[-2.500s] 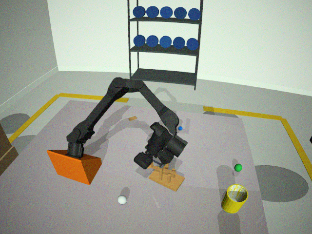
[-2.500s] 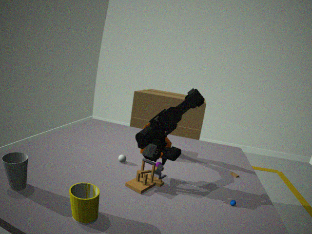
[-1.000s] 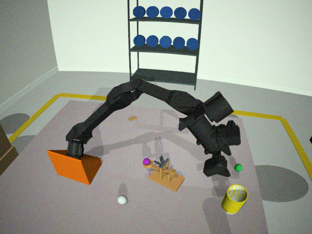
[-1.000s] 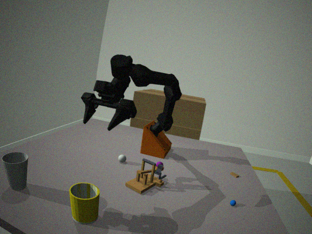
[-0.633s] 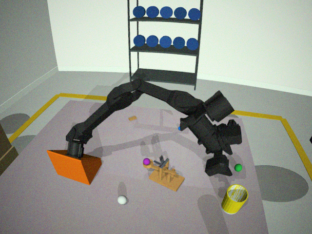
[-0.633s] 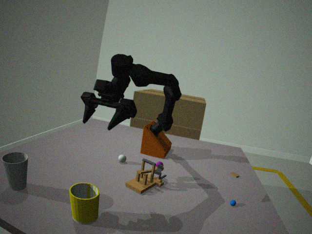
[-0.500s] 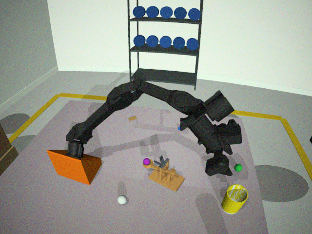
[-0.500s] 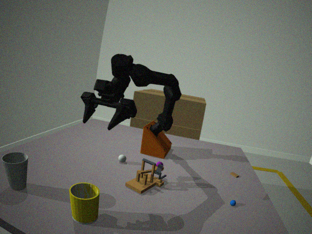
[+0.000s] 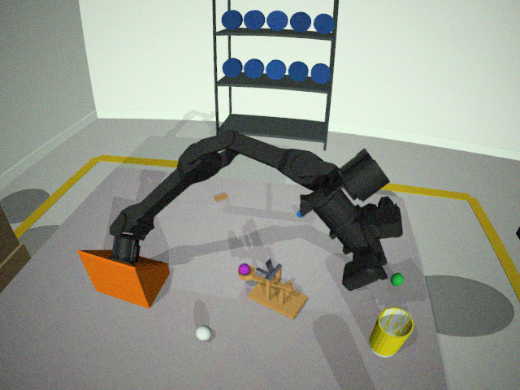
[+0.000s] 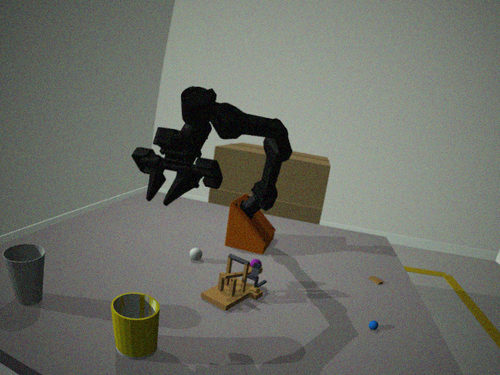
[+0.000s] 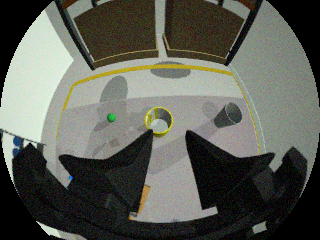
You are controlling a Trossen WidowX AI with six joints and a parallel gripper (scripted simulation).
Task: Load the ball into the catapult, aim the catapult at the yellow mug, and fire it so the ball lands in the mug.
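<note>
Right now the purple ball is 290 mm behind my gripper tip, 190 mm to the left of it and 220 mm below it. Round my gripper tip: green ball 160 mm ahead, 200 mm to the left, 260 mm below; wooden catapult 220 mm behind, 180 mm to the left, 230 mm below; yellow mug 80 mm ahead, 250 mm below.
</note>
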